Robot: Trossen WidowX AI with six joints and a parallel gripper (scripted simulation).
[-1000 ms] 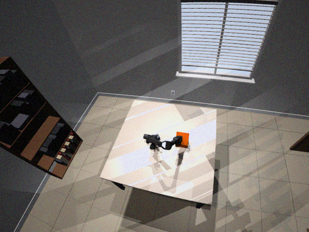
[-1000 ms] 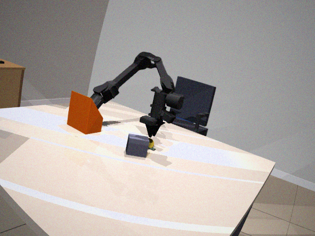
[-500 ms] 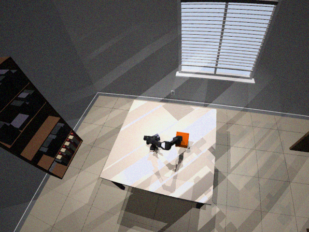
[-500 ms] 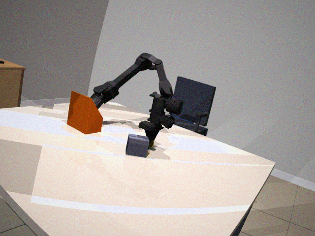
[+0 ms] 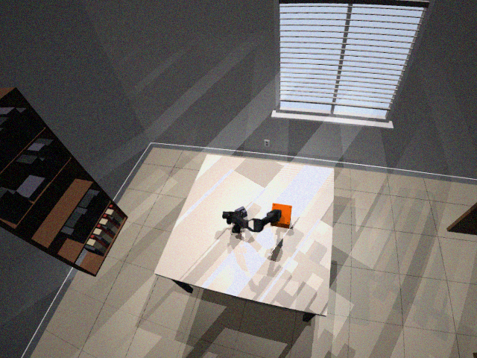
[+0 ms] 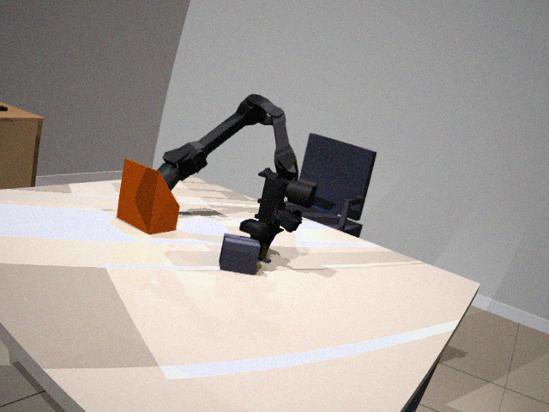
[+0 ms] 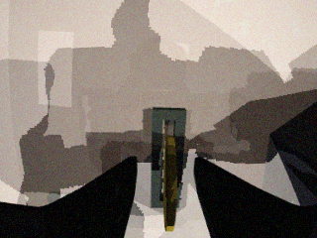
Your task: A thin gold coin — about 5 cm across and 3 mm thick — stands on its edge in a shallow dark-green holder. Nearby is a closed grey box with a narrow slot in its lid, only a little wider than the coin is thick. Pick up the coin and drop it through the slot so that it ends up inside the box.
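The coin lies 10 mm above my gripper tip.
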